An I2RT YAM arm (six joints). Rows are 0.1 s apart.
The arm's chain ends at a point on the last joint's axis. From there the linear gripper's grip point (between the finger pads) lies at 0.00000 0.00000 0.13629 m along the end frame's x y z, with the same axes.
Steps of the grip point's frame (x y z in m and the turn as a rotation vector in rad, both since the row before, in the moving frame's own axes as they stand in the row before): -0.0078 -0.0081 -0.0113 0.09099 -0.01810 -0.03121; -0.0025 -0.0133 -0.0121 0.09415 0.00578 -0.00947; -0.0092 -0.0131 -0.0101 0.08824 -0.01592 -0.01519; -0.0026 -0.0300 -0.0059 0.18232 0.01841 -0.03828; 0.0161 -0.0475 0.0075 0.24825 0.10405 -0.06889; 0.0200 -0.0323 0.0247 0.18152 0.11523 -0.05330
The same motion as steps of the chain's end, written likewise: -0.0051 0.0042 -0.0107 0.09099 -0.01810 -0.03121; -0.0032 -0.0005 -0.0115 0.09415 0.00578 -0.00947; -0.0069 -0.0011 -0.0096 0.08824 -0.01592 -0.01519; -0.0046 -0.0052 -0.0036 0.18232 0.01841 -0.03828; 0.0033 -0.0136 0.0124 0.24825 0.10405 -0.06889; 0.0051 -0.0073 0.0278 0.18152 0.11523 -0.05330
